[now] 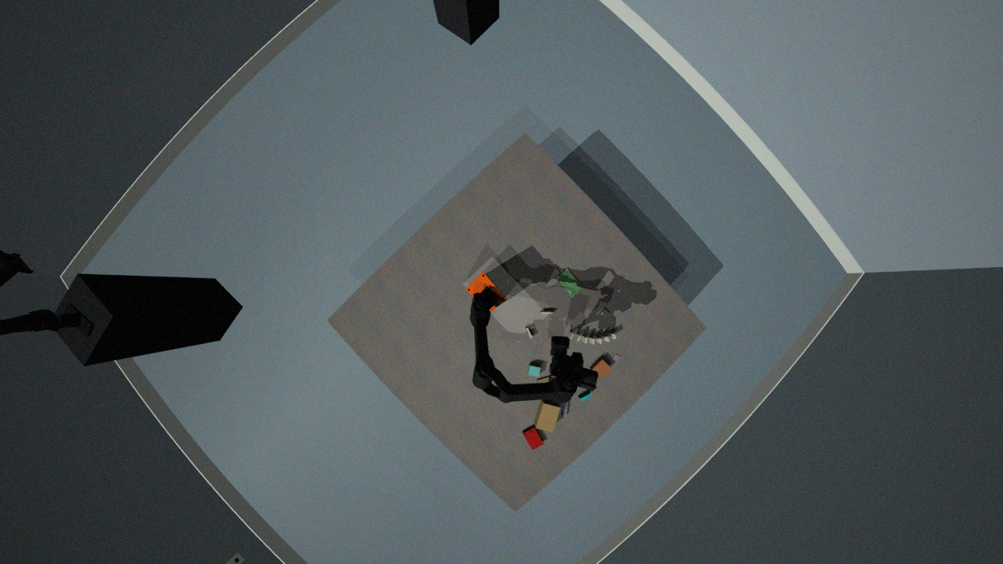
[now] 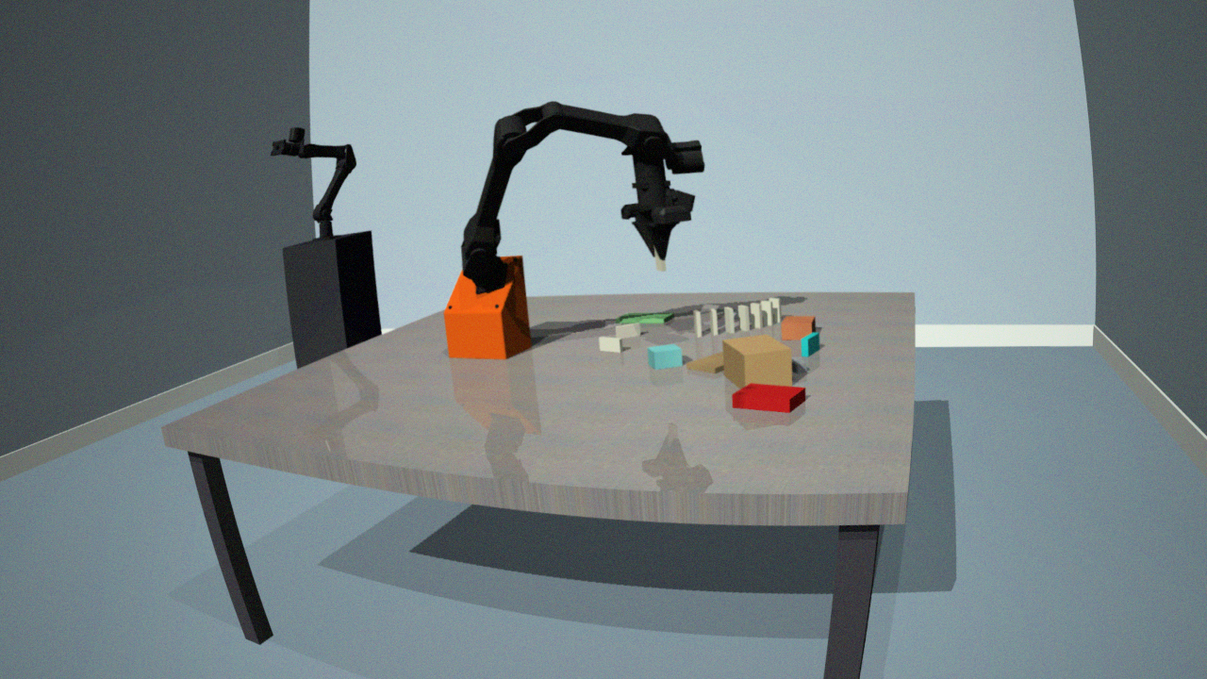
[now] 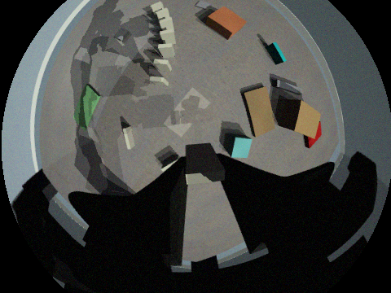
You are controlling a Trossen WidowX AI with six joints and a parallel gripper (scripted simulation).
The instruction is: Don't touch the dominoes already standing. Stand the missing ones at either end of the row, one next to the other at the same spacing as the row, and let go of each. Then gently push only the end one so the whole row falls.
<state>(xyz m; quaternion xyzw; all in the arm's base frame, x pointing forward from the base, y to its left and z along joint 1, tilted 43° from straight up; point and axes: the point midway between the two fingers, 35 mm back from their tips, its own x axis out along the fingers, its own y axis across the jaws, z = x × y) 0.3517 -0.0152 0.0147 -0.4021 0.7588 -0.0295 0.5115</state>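
Right now the flat green block is 29 cm to the left of my gripper tip, 17 cm below it and 10 cm behind it. From my gripper tip the other things lie so: orange block (26 cm ahead, 16 cm below, 8 cm to the left); then cyan block (16 cm below, 12 cm to the right, 2 cm ahead); then flat tan slab (17 cm below, 12 cm to the right, 12 cm ahead).
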